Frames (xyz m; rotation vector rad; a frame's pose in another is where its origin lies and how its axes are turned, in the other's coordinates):
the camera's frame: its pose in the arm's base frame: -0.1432 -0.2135 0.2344 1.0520 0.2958 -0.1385
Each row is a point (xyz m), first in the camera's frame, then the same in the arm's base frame.
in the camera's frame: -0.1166 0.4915 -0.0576
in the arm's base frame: -0.1400 0.0750 0.6530
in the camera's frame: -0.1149 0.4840 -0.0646
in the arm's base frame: -0.1415 0.0775 0.6430
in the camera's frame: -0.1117 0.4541 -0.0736
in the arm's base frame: -0.1476 0.0707 0.6130
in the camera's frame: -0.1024 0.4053 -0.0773
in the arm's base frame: -0.1517 0.0502 0.5678
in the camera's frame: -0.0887 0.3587 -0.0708
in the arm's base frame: -0.1493 0.0220 0.5278
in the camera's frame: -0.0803 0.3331 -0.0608
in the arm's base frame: -0.1460 0.0009 0.5085
